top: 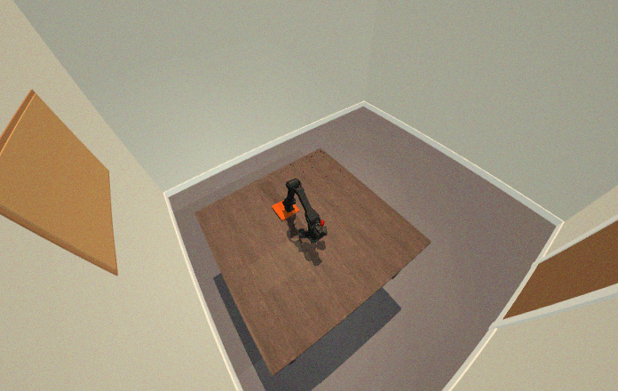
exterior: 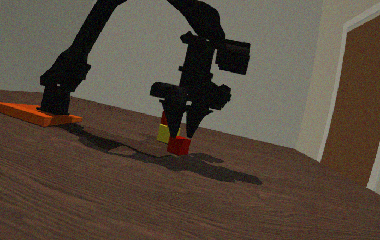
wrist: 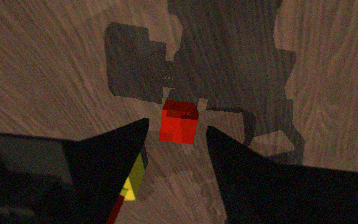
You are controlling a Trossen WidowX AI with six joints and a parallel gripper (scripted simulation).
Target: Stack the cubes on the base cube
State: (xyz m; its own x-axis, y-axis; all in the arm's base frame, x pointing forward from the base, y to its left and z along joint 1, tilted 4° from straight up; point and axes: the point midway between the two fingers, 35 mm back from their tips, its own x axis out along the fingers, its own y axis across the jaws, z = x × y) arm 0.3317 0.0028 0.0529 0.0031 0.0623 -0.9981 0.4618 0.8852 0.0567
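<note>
Now: the yellow base cube 90 mm to the left of my gripper tip, 50 mm behind it and 10 mm below it.
</note>
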